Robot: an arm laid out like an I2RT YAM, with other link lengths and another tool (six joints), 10 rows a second.
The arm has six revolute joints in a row. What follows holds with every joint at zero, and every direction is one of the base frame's.
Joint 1 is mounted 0.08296 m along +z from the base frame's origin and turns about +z.
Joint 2 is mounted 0.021 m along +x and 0.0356 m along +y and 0.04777 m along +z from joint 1 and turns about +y.
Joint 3 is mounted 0.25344 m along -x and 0.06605 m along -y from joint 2 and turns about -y.
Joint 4 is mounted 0.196 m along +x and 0.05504 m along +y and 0.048 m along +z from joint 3 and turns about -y.
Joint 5 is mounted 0.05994 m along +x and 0.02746 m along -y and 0.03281 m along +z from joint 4 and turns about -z.
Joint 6 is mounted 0.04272 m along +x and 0.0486 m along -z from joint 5 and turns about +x.
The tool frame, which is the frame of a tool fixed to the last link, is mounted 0.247 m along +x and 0.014 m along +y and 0.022 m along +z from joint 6; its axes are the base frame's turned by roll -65.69, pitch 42.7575 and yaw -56.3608 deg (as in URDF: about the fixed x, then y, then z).
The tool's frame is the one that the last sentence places.
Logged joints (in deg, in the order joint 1, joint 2, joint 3, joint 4, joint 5, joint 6), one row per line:
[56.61, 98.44, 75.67, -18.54, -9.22, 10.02]
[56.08, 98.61, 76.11, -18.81, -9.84, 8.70]
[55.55, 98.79, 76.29, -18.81, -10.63, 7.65]
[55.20, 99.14, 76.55, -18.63, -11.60, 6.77]
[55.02, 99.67, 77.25, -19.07, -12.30, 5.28]
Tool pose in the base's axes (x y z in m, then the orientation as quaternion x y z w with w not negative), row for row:
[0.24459, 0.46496, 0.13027, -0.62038, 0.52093, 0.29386, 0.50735]
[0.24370, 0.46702, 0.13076, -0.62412, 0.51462, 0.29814, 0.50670]
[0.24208, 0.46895, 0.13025, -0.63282, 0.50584, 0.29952, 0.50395]
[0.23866, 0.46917, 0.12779, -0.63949, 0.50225, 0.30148, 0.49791]
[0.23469, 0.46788, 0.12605, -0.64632, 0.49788, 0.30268, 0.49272]
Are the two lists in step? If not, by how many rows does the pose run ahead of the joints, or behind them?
The pose runs 2 rows ahead of the joints: the pose in row i belongs to the joints in row i + 2.
